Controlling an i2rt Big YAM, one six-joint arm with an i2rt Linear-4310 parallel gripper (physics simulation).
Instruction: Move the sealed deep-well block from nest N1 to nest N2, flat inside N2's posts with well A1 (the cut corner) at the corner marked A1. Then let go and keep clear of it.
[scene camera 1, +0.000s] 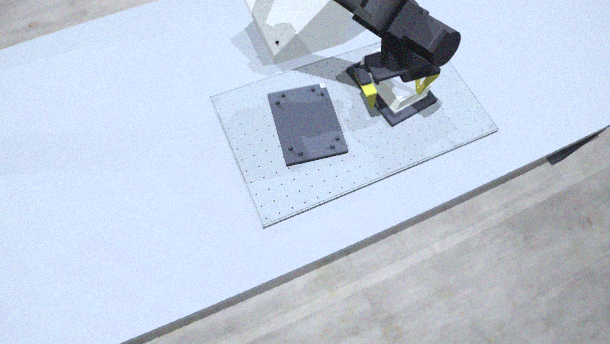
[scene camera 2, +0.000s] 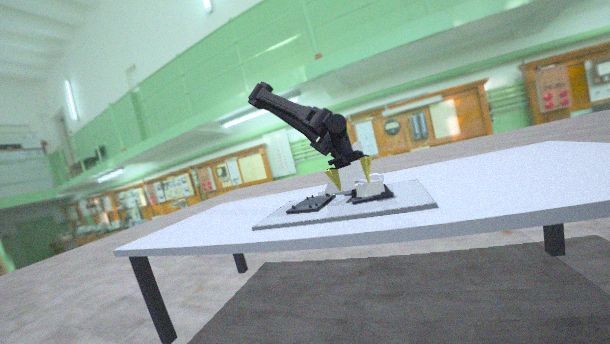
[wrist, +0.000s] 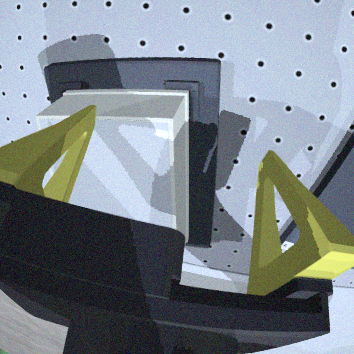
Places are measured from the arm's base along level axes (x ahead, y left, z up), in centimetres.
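Pixels of known places: gripper, between the fingertips: (scene camera 1: 394, 99) (scene camera 2: 354, 186) (wrist: 181, 134).
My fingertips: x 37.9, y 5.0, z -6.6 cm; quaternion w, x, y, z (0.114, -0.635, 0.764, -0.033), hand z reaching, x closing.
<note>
Behind a point stands the place of what it marks.
The sealed deep-well block (scene camera 1: 403, 104) @(z -8.2, x 38.8, y 7.1 cm) (scene camera 2: 369, 188) @(z -7.9, x 38.6, y 9.5 cm) (wrist: 142, 175) @(z -5.9, x 35.4, y 6.9 cm) is pale with a clear top and sits on dark nest N1 (scene camera 1: 394, 121) @(z -10.2, x 40.6, y 4.4 cm) (scene camera 2: 371, 199) @(z -10.8, x 40.5, y 9.5 cm) (wrist: 145, 70) @(z -10.2, x 40.0, y 8.1 cm). Its cut corner cannot be made out. My gripper (scene camera 1: 395, 99) @(z -6.6, x 37.9, y 5.0 cm) (scene camera 2: 354, 185) @(z -6.6, x 37.9, y 5.0 cm) (wrist: 181, 134) @(z -6.6, x 37.9, y 5.0 cm) is open, with yellow fingers. In the wrist view the left fingertip shows over the block's top, and the right one stands apart from its right side. Nest N2 (scene camera 1: 308, 122) @(z -10.2, x 33.9, y -11.3 cm) (scene camera 2: 310, 203) @(z -10.2, x 35.2, y -11.5 cm) (wrist: 341, 185) @(z -10.2, x 34.3, y -6.7 cm) is a dark plate with small posts and holds no block. A small white tag (scene camera 1: 323, 85) @(z -10.2, x 27.1, y -4.6 cm) (wrist: 287, 245) @(z -10.2, x 27.0, y -4.8 cm) is at one N2 corner.
Both nests stand on a perforated board (scene camera 1: 280, 195) @(z -11.4, x 45.1, y -22.4 cm) (scene camera 2: 400, 207) @(z -11.4, x 49.8, y 16.6 cm) (wrist: 280, 60) @(z -11.4, x 41.8, y 0.1 cm) on the white table (scene camera 1: 150, 240) @(z -12.7, x 42.8, y -46.6 cm) (scene camera 2: 200, 230) @(z -12.7, x 41.8, y -58.5 cm). A large pale angular body (scene camera 1: 285, 42) @(z -7.3, x 15.8, y -8.1 cm) stands behind the board. The arm reaches in over N1 from the back.
</note>
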